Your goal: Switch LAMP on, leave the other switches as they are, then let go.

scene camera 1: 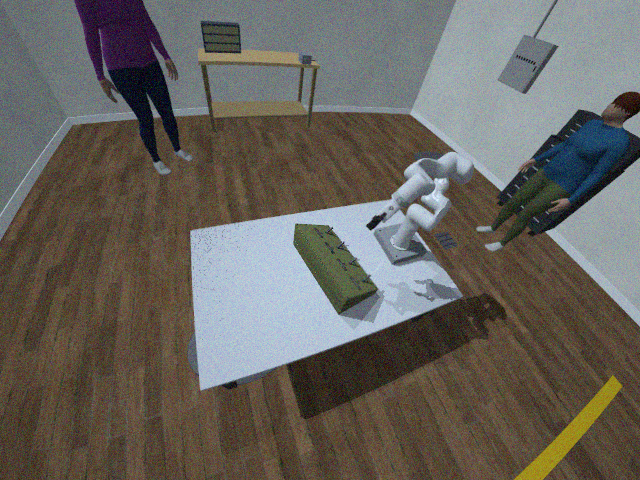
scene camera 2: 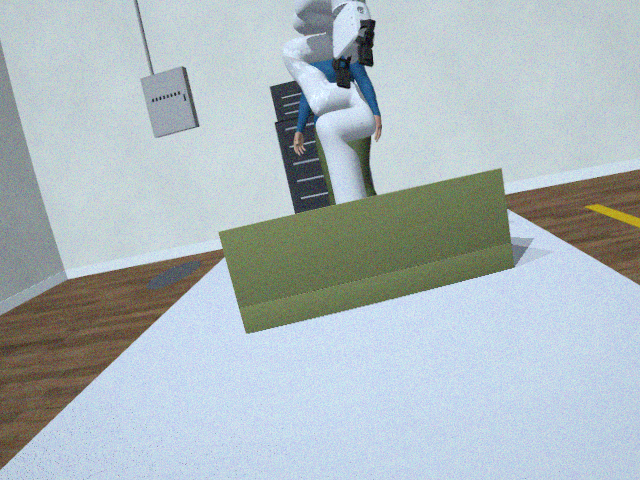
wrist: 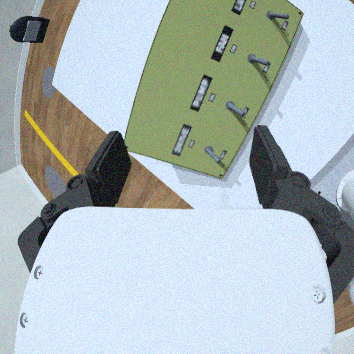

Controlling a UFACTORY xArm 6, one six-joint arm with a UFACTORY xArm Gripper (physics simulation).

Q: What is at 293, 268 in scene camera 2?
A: An olive switch panel.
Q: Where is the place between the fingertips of my gripper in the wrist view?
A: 187, 144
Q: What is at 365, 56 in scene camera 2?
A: My gripper.
